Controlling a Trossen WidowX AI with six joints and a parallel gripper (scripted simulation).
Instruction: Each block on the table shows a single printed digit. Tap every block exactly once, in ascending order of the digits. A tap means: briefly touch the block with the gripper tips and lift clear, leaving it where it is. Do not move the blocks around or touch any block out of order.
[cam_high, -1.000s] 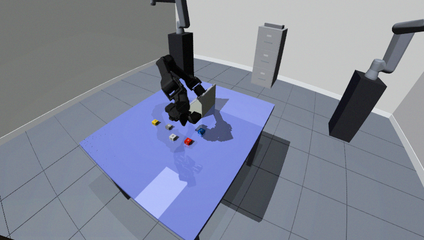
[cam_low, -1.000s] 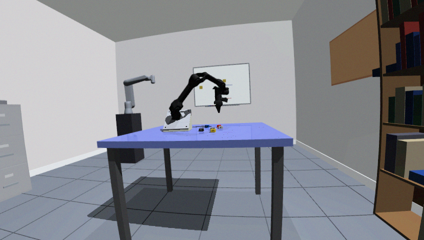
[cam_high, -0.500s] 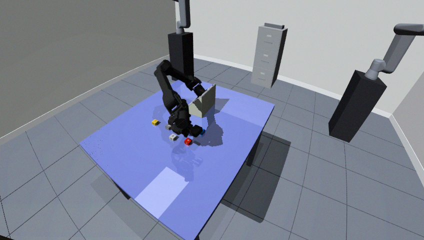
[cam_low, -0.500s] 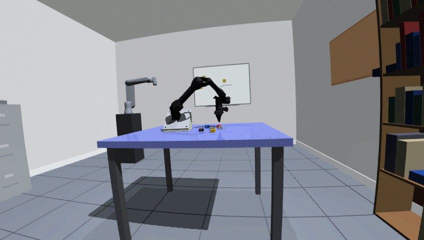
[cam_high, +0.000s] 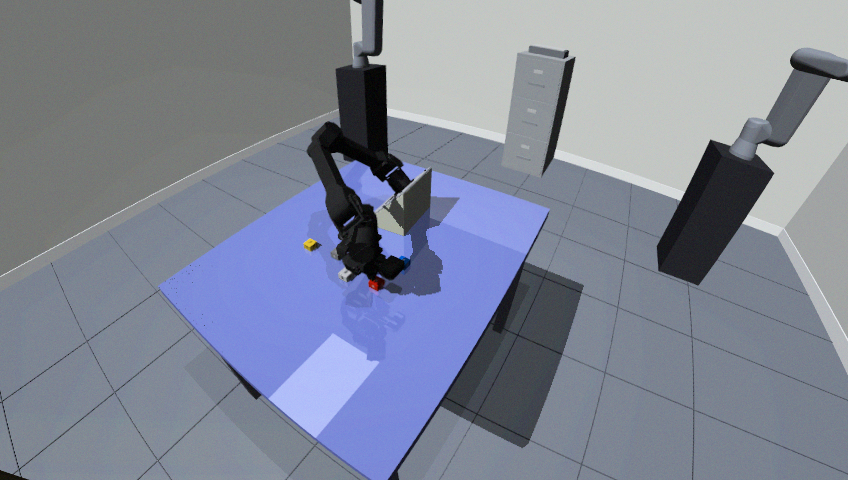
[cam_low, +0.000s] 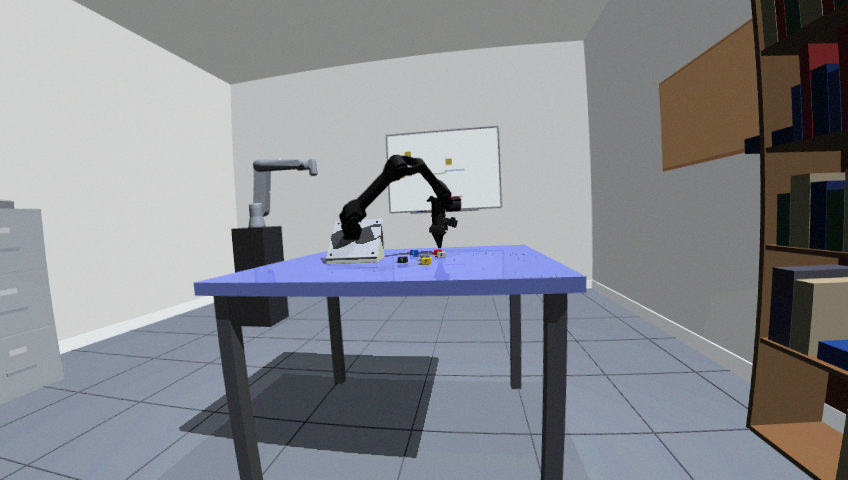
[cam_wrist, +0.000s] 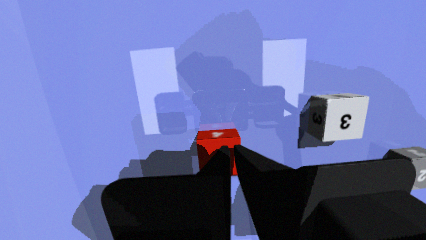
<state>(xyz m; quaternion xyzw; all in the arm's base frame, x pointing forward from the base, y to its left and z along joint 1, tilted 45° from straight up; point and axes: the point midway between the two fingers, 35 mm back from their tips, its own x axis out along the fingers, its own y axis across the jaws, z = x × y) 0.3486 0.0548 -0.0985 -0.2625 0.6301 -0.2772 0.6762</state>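
Right now the red block 4 is 2 cm below my gripper tip, 1 cm to the left of it and 1 cm behind it. The rest, counted from my gripper tip: grey block 2 (17 cm to the right, 5 cm behind, 2 cm below); white block 3 (9 cm to the right, 2 cm below, 1 cm ahead); blue block 0 (12 cm behind, 3 cm to the left, 2 cm below).
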